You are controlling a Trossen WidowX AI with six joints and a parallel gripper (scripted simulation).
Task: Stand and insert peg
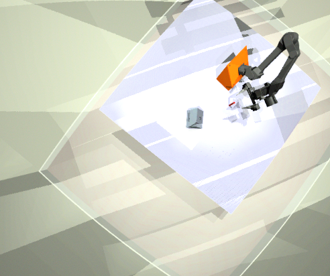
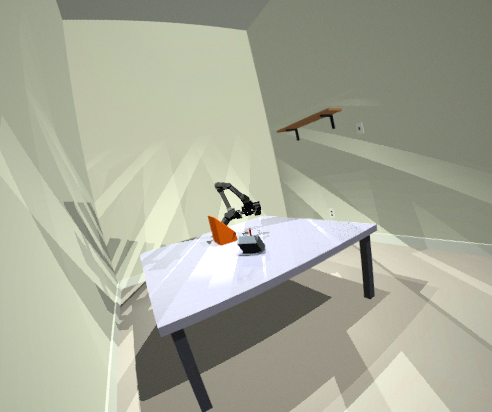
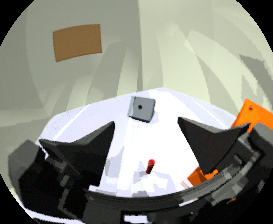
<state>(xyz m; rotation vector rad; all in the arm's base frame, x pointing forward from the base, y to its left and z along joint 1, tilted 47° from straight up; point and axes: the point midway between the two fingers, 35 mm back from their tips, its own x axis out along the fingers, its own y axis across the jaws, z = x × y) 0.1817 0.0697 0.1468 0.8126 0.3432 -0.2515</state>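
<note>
Right now my gripper tip is 12 cm above the red peg and 2 cm past it. Round my gripper tip: grey sloped panel 25 cm ahead, 13 cm below, 11 cm to the right.
</note>
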